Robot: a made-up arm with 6 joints. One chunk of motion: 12 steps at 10 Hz.
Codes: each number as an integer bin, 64 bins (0 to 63) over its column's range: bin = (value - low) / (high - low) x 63, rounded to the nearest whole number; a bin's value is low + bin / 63 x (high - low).
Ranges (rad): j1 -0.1..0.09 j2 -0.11..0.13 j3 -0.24..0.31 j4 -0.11..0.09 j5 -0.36..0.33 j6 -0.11..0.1
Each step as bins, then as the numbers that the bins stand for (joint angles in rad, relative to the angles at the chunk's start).
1 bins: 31 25 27 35 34 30
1 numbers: -0.0065 -0.0148 -0.0043 0.0011 0.0124 -0.0100
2 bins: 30 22 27 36 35 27
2 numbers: -0.0095 -0.0262 -0.0043 0.0043 0.0233 -0.0200
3 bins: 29 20 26 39 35 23
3 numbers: -0.0125 -0.0338 -0.0130 0.0138 0.0233 -0.0333
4 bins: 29 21 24 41 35 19
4 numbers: -0.0125 -0.0300 -0.0305 0.0202 0.0233 -0.0467
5 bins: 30 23 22 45 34 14
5 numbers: -0.0095 -0.0224 -0.0479 0.0329 0.0124 -0.0633
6 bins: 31 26 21 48 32 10
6 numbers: -0.0065 -0.0110 -0.0567 0.0424 -0.0095 -0.0767
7 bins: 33 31 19 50 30 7
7 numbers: -0.0005 0.0081 -0.0741 0.0487 -0.0314 -0.0867
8 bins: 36 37 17 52 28 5
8 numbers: 0.0086 0.0310 -0.0916 0.0551 -0.0533 -0.0933
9 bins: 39 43 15 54 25 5
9 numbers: 0.0176 0.0538 -0.1090 0.0614 -0.0862 -0.0933
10 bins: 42 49 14 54 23 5
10 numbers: 0.0267 0.0767 -0.1178 0.0614 -0.1081 -0.0933
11 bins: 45 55 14 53 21 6
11 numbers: 0.0357 0.0995 -0.1178 0.0583 -0.1300 -0.0900
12 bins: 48 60 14 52 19 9
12 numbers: 0.0448 0.1186 -0.1178 0.0551 -0.1519 -0.0800
